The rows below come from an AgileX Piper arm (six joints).
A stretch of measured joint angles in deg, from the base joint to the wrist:
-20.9 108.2 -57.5 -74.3 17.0 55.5
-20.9 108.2 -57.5 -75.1 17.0 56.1
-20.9 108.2 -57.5 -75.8 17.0 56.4
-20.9 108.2 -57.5 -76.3 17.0 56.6
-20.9 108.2 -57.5 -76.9 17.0 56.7
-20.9 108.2 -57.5 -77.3 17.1 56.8
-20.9 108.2 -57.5 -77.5 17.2 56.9
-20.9 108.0 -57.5 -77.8 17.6 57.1
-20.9 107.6 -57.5 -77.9 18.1 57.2
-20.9 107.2 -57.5 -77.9 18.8 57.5
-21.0 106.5 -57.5 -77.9 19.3 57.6
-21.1 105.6 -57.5 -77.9 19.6 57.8
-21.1 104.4 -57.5 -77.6 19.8 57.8
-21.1 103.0 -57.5 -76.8 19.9 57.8
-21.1 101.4 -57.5 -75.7 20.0 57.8
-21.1 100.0 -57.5 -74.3 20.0 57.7
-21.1 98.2 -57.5 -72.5 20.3 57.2
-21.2 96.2 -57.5 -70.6 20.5 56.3
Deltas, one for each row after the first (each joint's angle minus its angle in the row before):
0.0 0.0 0.0 -0.8 0.0 0.6
0.0 0.0 0.0 -0.7 0.0 0.3
0.0 0.0 0.0 -0.5 0.0 0.2
0.0 0.0 0.0 -0.6 0.0 0.1
0.0 0.0 0.0 -0.4 0.1 0.1
0.0 0.0 0.0 -0.2 0.1 0.1
0.0 -0.2 0.0 -0.3 0.4 0.2
0.0 -0.4 0.0 -0.1 0.5 0.1
0.0 -0.4 0.0 0.0 0.7 0.3
-0.1 -0.7 0.0 0.0 0.5 0.1
-0.1 -0.9 0.0 0.0 0.3 0.2
0.0 -1.2 0.0 0.3 0.2 0.0
0.0 -1.4 0.0 0.8 0.1 0.0
0.0 -1.6 0.0 1.1 0.1 0.0
0.0 -1.4 0.0 1.4 0.0 -0.1
0.0 -1.8 0.0 1.8 0.3 -0.5
-0.1 -2.0 0.0 1.9 0.2 -0.9

